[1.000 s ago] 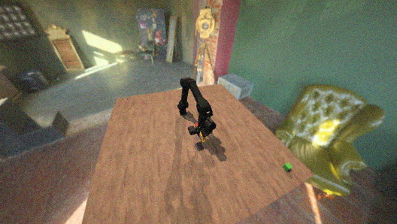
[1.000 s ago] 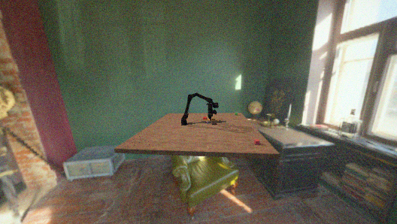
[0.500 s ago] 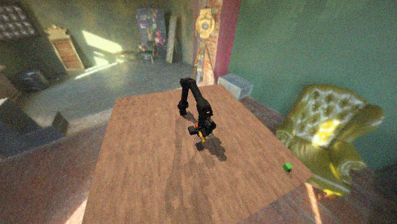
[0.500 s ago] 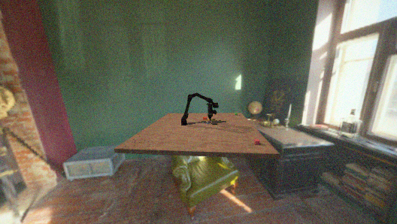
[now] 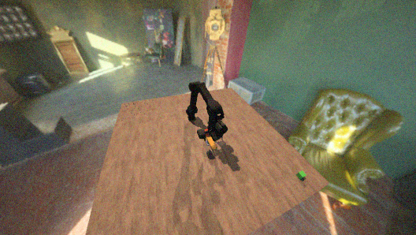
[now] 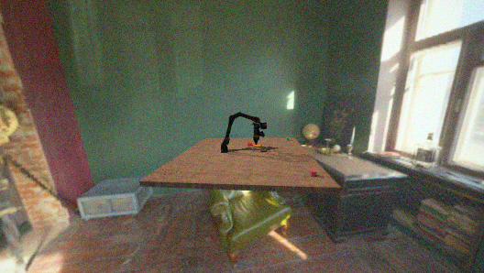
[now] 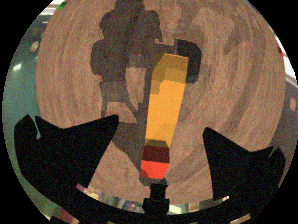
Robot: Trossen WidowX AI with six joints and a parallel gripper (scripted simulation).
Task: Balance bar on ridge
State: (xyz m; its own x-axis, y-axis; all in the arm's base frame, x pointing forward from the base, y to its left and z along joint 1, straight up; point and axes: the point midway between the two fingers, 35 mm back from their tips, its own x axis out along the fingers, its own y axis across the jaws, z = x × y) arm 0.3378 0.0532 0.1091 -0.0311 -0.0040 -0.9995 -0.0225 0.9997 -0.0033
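Now: the bar 4 cm behind my gripper tip and 2 cm below it. Also, from my gripper tip: small green cube 45 cm to the left, 40 cm ahead, 6 cm below; then small red cube 55 cm to the right, 40 cm ahead, 6 cm below.
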